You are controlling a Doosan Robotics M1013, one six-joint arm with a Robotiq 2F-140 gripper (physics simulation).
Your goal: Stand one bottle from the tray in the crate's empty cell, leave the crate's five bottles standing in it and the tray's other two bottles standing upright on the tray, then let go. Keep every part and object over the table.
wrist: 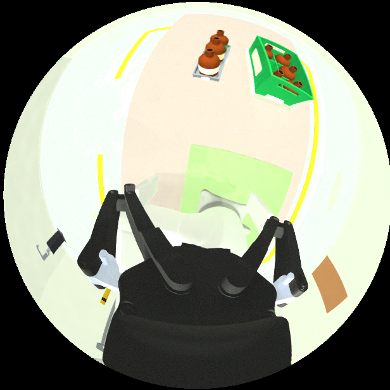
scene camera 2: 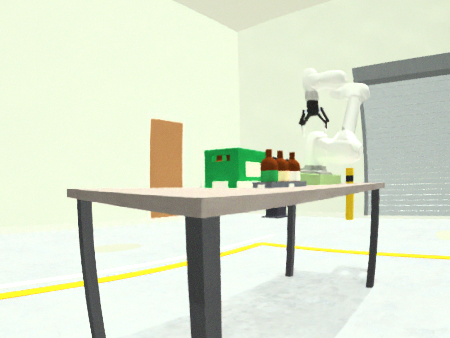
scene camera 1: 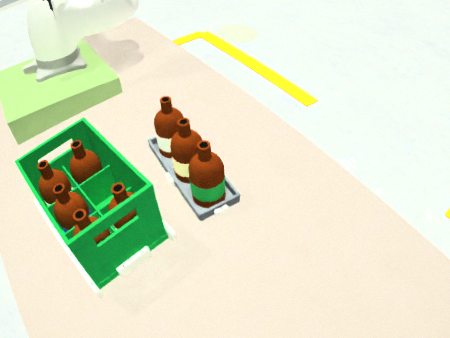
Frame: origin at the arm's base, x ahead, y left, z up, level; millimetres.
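Seen in the pictures: gripper, fingertip midpoint: [scene camera 2: 314,135] [scene camera 1: 80,10]; arm's base, origin of the base link: [scene camera 2: 315,173] [scene camera 1: 59,64].
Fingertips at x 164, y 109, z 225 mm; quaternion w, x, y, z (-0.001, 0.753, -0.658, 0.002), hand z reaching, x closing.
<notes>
Offsets run from my fingertips to a thing's middle. "spot": to the spot under its first point. Level surfaces: height alone.
A green crate {dy -138, dx +508, dz -208 mm} [scene camera 1: 145,220] [scene camera 2: 232,172] [wrist: 263,84] holds five brown bottles. Its empty cell {spot: dy -99, dx +454, dz -248 mm} [scene camera 1: 103,187] is the middle one of the row nearer the tray. The grey tray {dy +108, dx +472, dz -283 mm} [scene camera 1: 202,215] [scene camera 2: 280,184] [wrist: 199,75] stands beside the crate. On it three brown bottles stand upright in a row: a green-labelled bottle {dy +113, dx +560, dz -213 mm} [scene camera 1: 207,175] [scene camera 2: 269,167], a cream-labelled bottle {dy +107, dx +476, dz -213 mm} [scene camera 1: 185,145] in the middle, and a white-labelled bottle {dy +104, dx +381, dz -213 mm} [scene camera 1: 168,124] [wrist: 209,63] nearest the robot base. My gripper [scene camera 2: 315,127] [wrist: 203,191] is open and empty, high above the base end, away from bottles and crate.
The table {dz -295 mm} [scene camera 1: 280,240] [scene camera 2: 150,194] [wrist: 155,120] carries the crate and tray. A light green block [scene camera 1: 65,100] [scene camera 2: 322,179] [wrist: 240,167] bears the arm's base at one end. The crate's high walls stand close to the tray. The table's long edge runs past the tray's outer side.
</notes>
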